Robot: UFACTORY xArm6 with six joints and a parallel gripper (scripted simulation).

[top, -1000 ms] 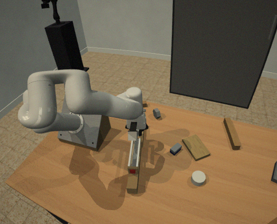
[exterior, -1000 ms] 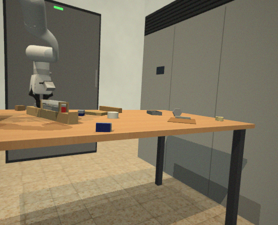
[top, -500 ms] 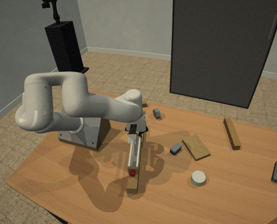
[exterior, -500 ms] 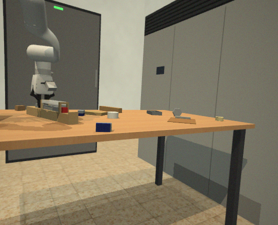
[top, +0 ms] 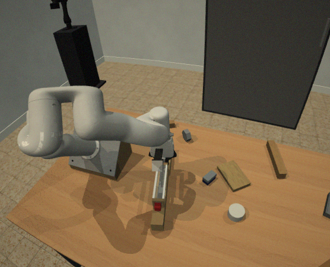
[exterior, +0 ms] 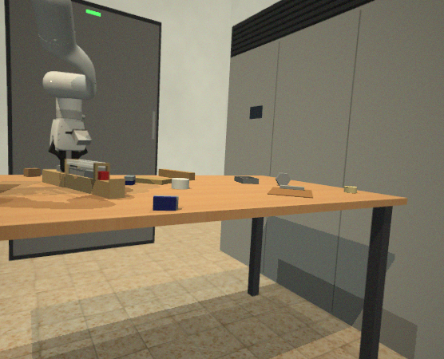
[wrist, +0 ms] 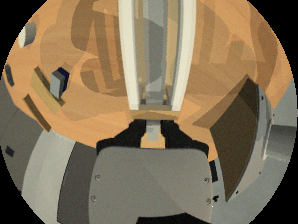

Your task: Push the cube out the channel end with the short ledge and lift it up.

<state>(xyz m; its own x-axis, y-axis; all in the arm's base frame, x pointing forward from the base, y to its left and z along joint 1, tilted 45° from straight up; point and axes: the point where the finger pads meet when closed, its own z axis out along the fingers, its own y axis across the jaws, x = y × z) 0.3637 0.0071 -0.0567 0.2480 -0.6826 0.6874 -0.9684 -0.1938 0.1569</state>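
Now: the red cube 50 mm ahead of my hand, 220 mm to the right of it and 10 mm below it. From my hand the other things lie so: grey hex block 40 mm ahead, 250 mm to the left, 40 mm below; then blue-grey block 210 mm ahead, 10 mm to the left, 50 mm below; then channel 30 mm ahead, 110 mm to the right, 10 mm below.
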